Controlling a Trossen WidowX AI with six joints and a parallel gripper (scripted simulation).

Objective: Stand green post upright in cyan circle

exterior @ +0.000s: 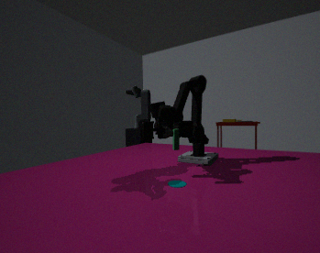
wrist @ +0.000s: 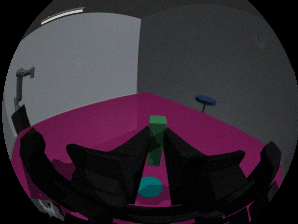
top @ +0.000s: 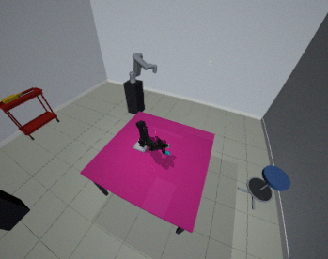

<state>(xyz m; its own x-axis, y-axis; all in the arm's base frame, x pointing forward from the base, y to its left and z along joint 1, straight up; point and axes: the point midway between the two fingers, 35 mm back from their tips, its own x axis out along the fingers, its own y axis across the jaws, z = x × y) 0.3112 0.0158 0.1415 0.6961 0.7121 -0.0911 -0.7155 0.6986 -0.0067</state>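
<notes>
Now: gripper tip 16 cm above the cyan circle. Also, from my gripper tip: green post (2 cm below).
</notes>
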